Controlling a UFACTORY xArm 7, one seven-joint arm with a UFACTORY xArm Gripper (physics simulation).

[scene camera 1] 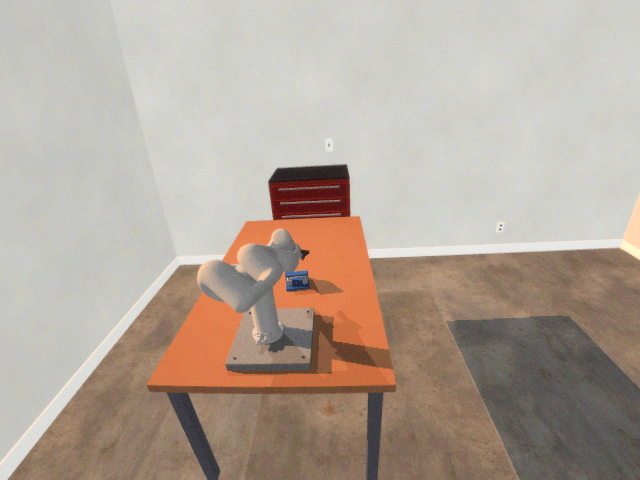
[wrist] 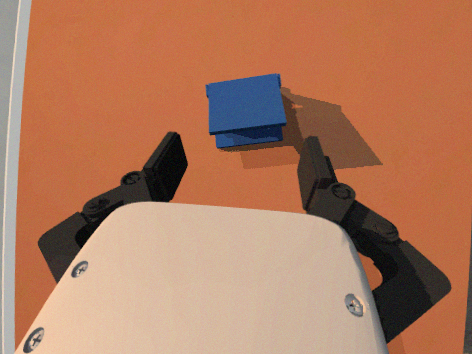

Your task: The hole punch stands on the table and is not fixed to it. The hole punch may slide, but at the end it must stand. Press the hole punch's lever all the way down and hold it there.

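Where they show: gripper, fingertip midpoint: (wrist: 240, 150); arm's base at its link origin: (scene camera 1: 268, 332).
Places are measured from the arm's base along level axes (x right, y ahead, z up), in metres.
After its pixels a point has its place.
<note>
The blue hole punch (scene camera 1: 297, 283) @(x 0.038, y 0.395, z -0.024 m) (wrist: 252, 137) @(x 0.053, y 0.365, z -0.024 m) stands upright on the orange table. Its wide blue lever (scene camera 1: 296, 272) @(x 0.033, y 0.419, z 0.028 m) (wrist: 246, 104) @(x 0.040, y 0.400, z 0.035 m) is raised, with a gap between it and the base in the scene view. In the wrist view the lever covers most of the base. My gripper (scene camera 1: 305, 254) @(x 0.055, y 0.310, z 0.177 m) (wrist: 240, 150) @(x 0.055, y 0.310, z 0.177 m) is open, with nothing between its black fingers. It is above the table and apart from the hole punch. In the wrist view the hole punch lies beyond the fingertips, a little above the middle of the space between them.
The orange table (scene camera 1: 336, 248) @(x 0.201, y 0.813, z -0.036 m) (wrist: 100, 75) @(x -0.278, y 0.458, z -0.036 m) carries the arm's grey mounting plate (scene camera 1: 242, 356) @(x -0.063, y -0.133, z -0.002 m), on the near side of the hole punch in the scene view. A red drawer cabinet (scene camera 1: 310, 194) stands behind the table's far edge. The hole punch's shadow falls to its right.
</note>
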